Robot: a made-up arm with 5 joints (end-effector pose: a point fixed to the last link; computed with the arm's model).
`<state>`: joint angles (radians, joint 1 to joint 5).
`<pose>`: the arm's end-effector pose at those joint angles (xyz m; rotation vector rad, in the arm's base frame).
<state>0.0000 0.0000 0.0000 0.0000 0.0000</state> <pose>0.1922 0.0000 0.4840 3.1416 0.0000 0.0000</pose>
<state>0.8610 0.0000 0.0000 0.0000 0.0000</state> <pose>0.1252 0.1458 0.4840 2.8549 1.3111 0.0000</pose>
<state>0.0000 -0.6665 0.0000 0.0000 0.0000</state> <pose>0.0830 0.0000 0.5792 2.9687 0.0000 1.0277</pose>
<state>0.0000 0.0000 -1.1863 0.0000 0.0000</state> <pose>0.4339 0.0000 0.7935 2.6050 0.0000 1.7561</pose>
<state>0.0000 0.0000 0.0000 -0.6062 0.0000</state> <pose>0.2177 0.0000 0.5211 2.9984 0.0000 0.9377</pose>
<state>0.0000 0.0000 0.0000 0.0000 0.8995</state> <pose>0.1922 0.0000 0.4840 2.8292 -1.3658 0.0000</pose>
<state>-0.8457 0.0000 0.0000 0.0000 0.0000</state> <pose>0.1275 -0.1438 0.4840 2.8649 -1.2892 0.0000</pose>
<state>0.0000 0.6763 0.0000 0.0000 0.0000</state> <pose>0.2188 0.0000 0.3394 2.9637 0.0000 -1.0422</pose>
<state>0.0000 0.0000 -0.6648 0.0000 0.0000</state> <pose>0.3751 0.0000 0.6221 2.9696 0.0000 1.0252</pose>
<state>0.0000 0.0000 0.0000 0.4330 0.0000</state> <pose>0.1630 0.0000 0.4699 3.0682 0.0000 -0.6748</pose>
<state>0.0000 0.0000 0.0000 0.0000 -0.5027</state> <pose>0.1922 0.0000 0.4840 3.0429 0.7813 0.0000</pose>
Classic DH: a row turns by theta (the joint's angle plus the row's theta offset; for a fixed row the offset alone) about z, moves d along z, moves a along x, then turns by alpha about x. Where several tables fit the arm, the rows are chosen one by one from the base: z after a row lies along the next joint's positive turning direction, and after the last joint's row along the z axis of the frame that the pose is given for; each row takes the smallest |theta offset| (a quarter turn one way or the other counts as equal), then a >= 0, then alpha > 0; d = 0 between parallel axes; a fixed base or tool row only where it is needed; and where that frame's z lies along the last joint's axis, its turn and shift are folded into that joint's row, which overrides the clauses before.
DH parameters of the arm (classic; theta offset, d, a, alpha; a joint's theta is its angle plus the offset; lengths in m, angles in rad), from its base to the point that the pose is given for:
joint 1: 0 0.3738 0 -1.5708
joint 2: -1.385 0 0.452 0
joint 3: -0.4081 0 -0.2816 0
joint 4: -1.3485 0 -0.0466 1.5708
joint 5: 3.1416 0.0594 0 0

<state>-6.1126 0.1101 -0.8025 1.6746 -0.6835</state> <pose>0.3266 0.0563 0.5626 -2.3459 -1.0675 1.3333</pose>
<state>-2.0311 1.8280 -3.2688 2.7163 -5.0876</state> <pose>-0.2867 -0.5783 0.1441 0.0935 2.1951 1.4882</pose>
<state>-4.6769 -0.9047 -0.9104 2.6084 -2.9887</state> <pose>0.0020 -0.0558 0.7657 1.6717 -1.8805 0.8120</pose>
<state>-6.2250 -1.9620 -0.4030 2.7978 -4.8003</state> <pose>-0.2764 -0.0161 0.4476 2.1241 -1.8345 -0.4427</pose>
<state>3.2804 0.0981 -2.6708 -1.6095 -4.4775</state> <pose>-0.1460 -0.0204 1.0624 0.8943 0.8123 1.7420</pose>
